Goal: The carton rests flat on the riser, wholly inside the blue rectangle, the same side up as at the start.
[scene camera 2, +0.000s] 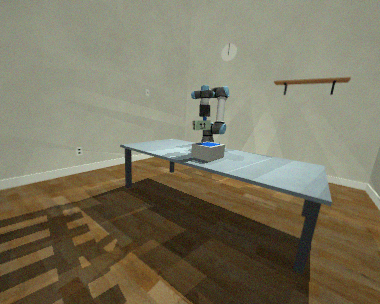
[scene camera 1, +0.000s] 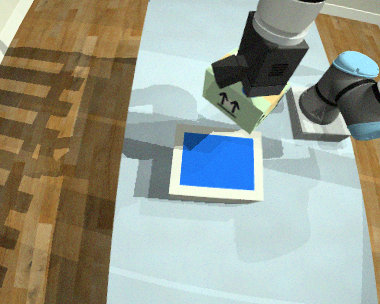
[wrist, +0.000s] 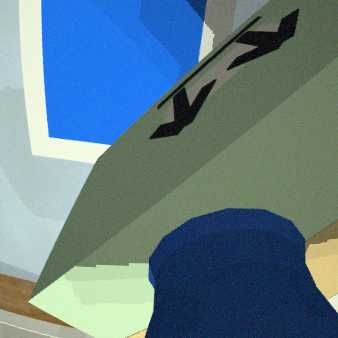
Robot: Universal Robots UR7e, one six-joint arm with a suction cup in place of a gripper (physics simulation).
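Seen in the pictures: hand, its tool point: [scene camera 2: 204, 121] [wrist: 218, 231]; arm's base, origin of its link: [scene camera 1: 317, 107].
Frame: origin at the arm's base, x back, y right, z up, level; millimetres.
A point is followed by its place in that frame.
The green carton [scene camera 1: 242, 111] {x -399, y -116, z 234 mm} [scene camera 2: 197, 125] {x -449, y -49, z 221 mm} [wrist: 215, 175] {x -410, y -92, z 269 mm} hangs in the air from my suction cup [scene camera 2: 204, 119] [wrist: 227, 225], which is on its top face. The carton looks about level, its side arrows pointing up, and is turned at an angle to the riser's edges. The pale riser [scene camera 1: 175, 175] {x -549, y -191, z 61 mm} [scene camera 2: 202, 152] {x -554, y -159, z 4 mm} [wrist: 36, 105] {x -383, y -264, z 61 mm} stands on the table. Its top bears the blue rectangle [scene camera 1: 217, 167] {x -434, y -184, z 61 mm} [scene camera 2: 210, 144] {x -432, y -182, z 61 mm} [wrist: 100, 75] {x -402, y -186, z 61 mm}, with a shadow over one corner. In scene camera 1 the carton shows behind the riser's far edge; black tool parts hide much of its top.
The robot's base [scene camera 1: 320, 107] {x -47, y -34, z 63 mm} stands to the right of the carton in scene camera 1, with the blue-capped arm joint [scene camera 1: 355, 65] {x -39, y -1, z 231 mm} beside it. The riser stands on the pale blue table [scene camera 1: 200, 250] {x -504, y -404, z -59 mm} [scene camera 2: 260, 167] {x -470, y -626, z -59 mm}. A wall shelf [scene camera 2: 312, 81] is beyond the table.
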